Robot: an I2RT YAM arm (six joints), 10 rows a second.
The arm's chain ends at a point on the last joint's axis. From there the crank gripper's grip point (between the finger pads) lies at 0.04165 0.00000 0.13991 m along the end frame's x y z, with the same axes.
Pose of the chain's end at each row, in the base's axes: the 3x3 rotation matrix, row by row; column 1 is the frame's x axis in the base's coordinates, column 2 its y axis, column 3 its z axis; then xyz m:
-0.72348 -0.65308 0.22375; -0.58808 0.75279 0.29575; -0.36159 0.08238 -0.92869; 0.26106 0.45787 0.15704
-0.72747 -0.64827 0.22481; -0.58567 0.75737 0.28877; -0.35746 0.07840 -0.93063; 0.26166 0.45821 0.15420
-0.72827 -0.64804 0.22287; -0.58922 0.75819 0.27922; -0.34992 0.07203 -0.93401; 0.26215 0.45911 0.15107
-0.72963 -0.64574 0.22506; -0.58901 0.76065 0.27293; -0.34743 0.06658 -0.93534; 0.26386 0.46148 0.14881
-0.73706 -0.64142 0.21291; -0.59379 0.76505 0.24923; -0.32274 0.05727 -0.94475; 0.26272 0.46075 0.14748
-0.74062 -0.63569 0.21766; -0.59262 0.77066 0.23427; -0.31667 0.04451 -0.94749; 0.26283 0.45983 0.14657
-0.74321 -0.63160 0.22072; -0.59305 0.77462 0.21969; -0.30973 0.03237 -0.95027; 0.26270 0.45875 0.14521
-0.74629 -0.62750 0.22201; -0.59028 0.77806 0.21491; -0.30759 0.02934 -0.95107; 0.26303 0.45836 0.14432
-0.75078 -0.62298 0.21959; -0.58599 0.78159 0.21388; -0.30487 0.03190 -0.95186; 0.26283 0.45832 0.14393
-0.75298 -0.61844 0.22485; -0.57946 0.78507 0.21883; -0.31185 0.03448 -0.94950; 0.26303 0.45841 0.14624
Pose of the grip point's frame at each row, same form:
-0.72348 -0.65308 0.22375; -0.58808 0.75279 0.29575; -0.36159 0.08238 -0.92869; 0.26223 0.47475 0.01205
-0.72747 -0.64827 0.22481; -0.58567 0.75737 0.28877; -0.35746 0.07840 -0.93063; 0.26281 0.47422 0.00911
-0.72827 -0.64804 0.22287; -0.58922 0.75819 0.27922; -0.34992 0.07203 -0.93401; 0.26300 0.47363 0.00582
-0.72963 -0.64574 0.22506; -0.58901 0.76065 0.27293; -0.34743 0.06658 -0.93534; 0.26496 0.47513 0.00348
-0.73706 -0.64142 0.21291; -0.59379 0.76505 0.24923; -0.32274 0.05727 -0.94475; 0.26181 0.47089 0.00186
-0.74062 -0.63569 0.21766; -0.59262 0.77066 0.23427; -0.31667 0.04451 -0.94749; 0.26244 0.46792 0.00082
-0.74321 -0.63160 0.22072; -0.59305 0.77462 0.21969; -0.30973 0.03237 -0.95027; 0.26263 0.46479 -0.00064
-0.74629 -0.62750 0.22201; -0.59028 0.77806 0.21491; -0.30759 0.02934 -0.95107; 0.26301 0.46384 -0.00156
-0.75078 -0.62298 0.21959; -0.58599 0.78159 0.21388; -0.30487 0.03190 -0.95186; 0.26228 0.46384 -0.00194
-0.75298 -0.61844 0.22485; -0.57946 0.78507 0.21883; -0.31185 0.03448 -0.94950; 0.26313 0.46489 0.00041

